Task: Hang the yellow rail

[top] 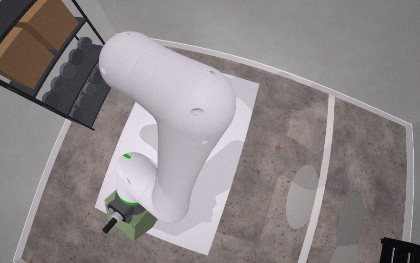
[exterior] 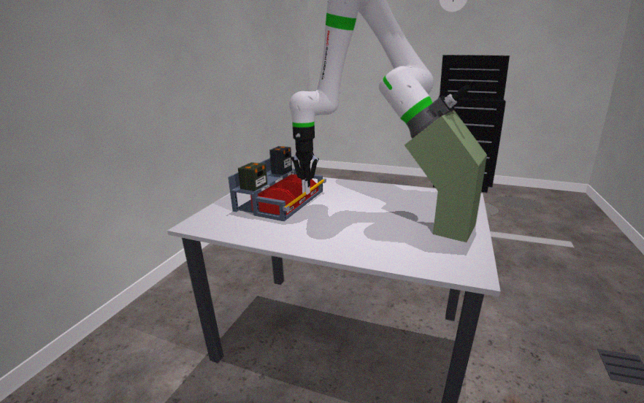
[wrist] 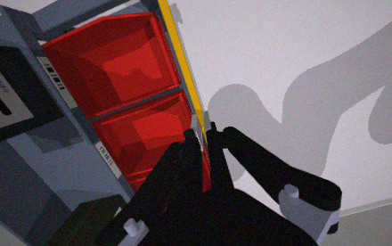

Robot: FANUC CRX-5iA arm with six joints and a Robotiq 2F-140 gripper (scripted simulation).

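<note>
My gripper is now 30 mm above the yellow rail.
</note>
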